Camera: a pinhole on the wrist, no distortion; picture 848 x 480 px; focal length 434.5 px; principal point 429.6 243.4 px. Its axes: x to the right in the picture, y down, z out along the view. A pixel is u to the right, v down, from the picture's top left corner.
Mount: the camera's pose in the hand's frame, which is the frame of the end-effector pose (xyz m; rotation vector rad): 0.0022 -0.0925 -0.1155 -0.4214 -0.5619 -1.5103
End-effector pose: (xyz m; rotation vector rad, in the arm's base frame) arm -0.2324 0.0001 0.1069 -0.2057 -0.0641 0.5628
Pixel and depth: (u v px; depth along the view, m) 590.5 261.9 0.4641
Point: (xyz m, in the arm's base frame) -0.3143 0.0861 0.4508
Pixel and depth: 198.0 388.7 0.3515
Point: -0.3014 0.2844 0.1164
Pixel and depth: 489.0 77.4 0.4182
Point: -0.4774 0.0229 0.3208
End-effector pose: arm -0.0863 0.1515 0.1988 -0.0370 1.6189 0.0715
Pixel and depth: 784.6 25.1 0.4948
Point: 0.4356 0.0436 0.4685
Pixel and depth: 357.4 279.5 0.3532
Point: 0.0389 0.3237 0.1931
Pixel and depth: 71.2 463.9 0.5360
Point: -0.0591 0.7481 -0.0295
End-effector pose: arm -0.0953 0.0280 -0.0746 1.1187 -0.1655 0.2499
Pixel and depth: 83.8 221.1 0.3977
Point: -0.2488 0.1711 0.2650
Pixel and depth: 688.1 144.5 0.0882
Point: -0.0972 0.0042 -0.1606
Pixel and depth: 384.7 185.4 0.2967
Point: -0.1846 -0.0279 0.0446
